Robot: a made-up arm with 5 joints.
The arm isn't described. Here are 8 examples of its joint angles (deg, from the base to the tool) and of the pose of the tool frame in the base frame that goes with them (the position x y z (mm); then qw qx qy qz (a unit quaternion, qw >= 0)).
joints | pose
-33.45 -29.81 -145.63 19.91 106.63 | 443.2 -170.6 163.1 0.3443 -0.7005 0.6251 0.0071
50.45 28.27 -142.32 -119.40 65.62 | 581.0 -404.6 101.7 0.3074 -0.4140 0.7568 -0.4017
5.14 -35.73 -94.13 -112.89 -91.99 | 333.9 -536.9 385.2 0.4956 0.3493 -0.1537 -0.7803
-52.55 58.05 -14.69 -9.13 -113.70 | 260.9 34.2 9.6 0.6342 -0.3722 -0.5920 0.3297
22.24 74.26 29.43 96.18 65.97 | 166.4 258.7 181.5 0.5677 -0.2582 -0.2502 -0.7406
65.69 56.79 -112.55 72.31 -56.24 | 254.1 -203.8 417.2 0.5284 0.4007 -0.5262 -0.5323
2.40 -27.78 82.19 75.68 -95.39 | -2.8 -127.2 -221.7 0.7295 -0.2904 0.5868 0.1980
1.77 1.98 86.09 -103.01 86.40 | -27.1 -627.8 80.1 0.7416 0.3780 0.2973 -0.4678
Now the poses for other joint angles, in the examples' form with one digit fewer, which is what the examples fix.
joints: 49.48 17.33 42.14 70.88 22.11
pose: -17 71 -66 0.800 -0.226 -0.550 -0.080
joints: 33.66 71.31 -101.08 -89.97 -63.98
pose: 423 10 -216 0.134 0.332 0.891 -0.278
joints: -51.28 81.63 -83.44 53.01 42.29
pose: 198 -290 342 0.656 -0.112 0.230 0.710
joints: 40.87 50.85 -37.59 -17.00 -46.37
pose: 9 -7 -50 0.298 0.387 -0.841 0.232
